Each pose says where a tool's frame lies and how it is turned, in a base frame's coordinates. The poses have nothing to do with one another.
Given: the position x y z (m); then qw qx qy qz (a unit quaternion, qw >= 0).
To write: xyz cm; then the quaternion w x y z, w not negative. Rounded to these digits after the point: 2 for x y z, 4 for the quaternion.
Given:
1: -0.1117, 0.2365, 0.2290, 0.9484, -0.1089, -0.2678, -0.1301
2: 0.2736, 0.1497, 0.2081, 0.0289, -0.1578, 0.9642, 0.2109
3: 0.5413, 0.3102, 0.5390, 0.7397, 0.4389, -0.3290, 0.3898
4: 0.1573, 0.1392, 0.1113, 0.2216, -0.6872, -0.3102, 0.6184
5: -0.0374, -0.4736, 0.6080, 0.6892, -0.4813, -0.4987, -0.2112
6: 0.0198, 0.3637, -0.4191, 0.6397, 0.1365, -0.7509, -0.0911
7: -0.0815, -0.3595, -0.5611, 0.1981, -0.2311, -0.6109, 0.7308
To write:
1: -11.17, 23.65, 22.90, 0.9484, -0.1089, -0.2678, -0.1301
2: 27.36, 14.97, 20.81, 0.0289, -0.1578, 0.9642, 0.2109
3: 54.13, 31.02, 53.90, 0.7397, 0.4389, -0.3290, 0.3898
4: 15.73, 13.92, 11.13, 0.2216, -0.6872, -0.3102, 0.6184
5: -3.74, -47.36, 60.80, 0.6892, -0.4813, -0.4987, -0.2112
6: 1.98, 36.37, -41.91, 0.6397, 0.1365, -0.7509, -0.0911
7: -8.15, -35.95, -56.11, 0.1981, -0.2311, -0.6109, 0.7308
